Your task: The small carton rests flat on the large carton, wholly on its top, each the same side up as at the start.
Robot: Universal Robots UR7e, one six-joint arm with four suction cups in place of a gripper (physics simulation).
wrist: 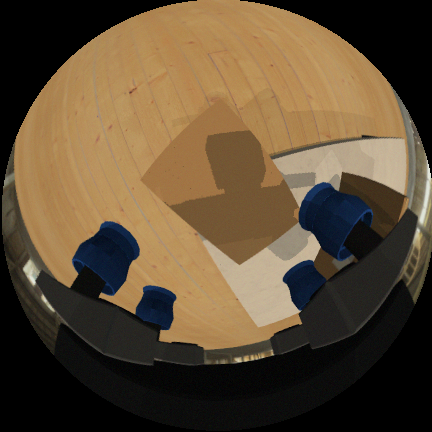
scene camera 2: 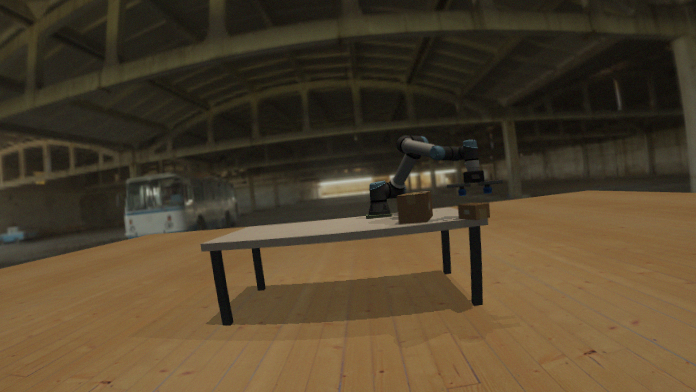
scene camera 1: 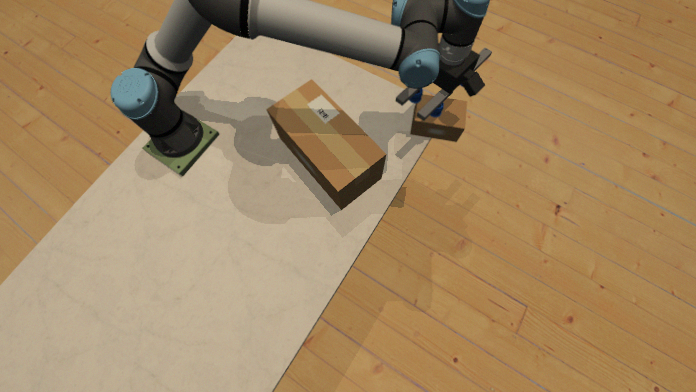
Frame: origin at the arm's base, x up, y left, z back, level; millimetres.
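Where they show: hand at its tool point: (wrist: 223, 267) (scene camera 2: 475, 194); arm's base at its link origin: (scene camera 2: 379, 214) (scene camera 1: 180, 136).
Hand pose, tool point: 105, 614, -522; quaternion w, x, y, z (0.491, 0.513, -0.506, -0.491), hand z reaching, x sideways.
Things, the pixels of their top centre, and the offset from my tool point, as dx, dy, dz. Level surfaces: height alone.
- small brown carton at its top centre: (wrist: 233, 198) (scene camera 1: 441, 110) (scene camera 2: 473, 203) -46, -19, -34
- large brown carton at its top centre: (scene camera 1: 323, 130) (wrist: 379, 264) (scene camera 2: 414, 193) +32, -332, +127
- pale table at its surface level: dx -122
The small brown carton (scene camera 1: 438, 131) (scene camera 2: 473, 211) (wrist: 172, 175) lies flat at the table's corner, and part of it reaches out past the edge. The large brown carton (scene camera 1: 332, 142) (scene camera 2: 414, 207) (wrist: 380, 197) lies flat on the table beside it, a tape strip and a white label on its top. The two cartons stand apart. My gripper (scene camera 1: 426, 102) (scene camera 2: 475, 191) (wrist: 225, 267) is open, its four blue cups holding nothing. It hangs above the small carton with a visible gap in scene camera 2. In scene camera 1 it hides part of the small carton's top.
The pale table (scene camera 1: 200, 280) (scene camera 2: 280, 232) (wrist: 250, 300) stands on a wooden floor (scene camera 1: 550, 300). My arm's green base plate (scene camera 1: 209, 135) is on the table, on the large carton's far side from the small carton. My forearm passes high over the table's far end.
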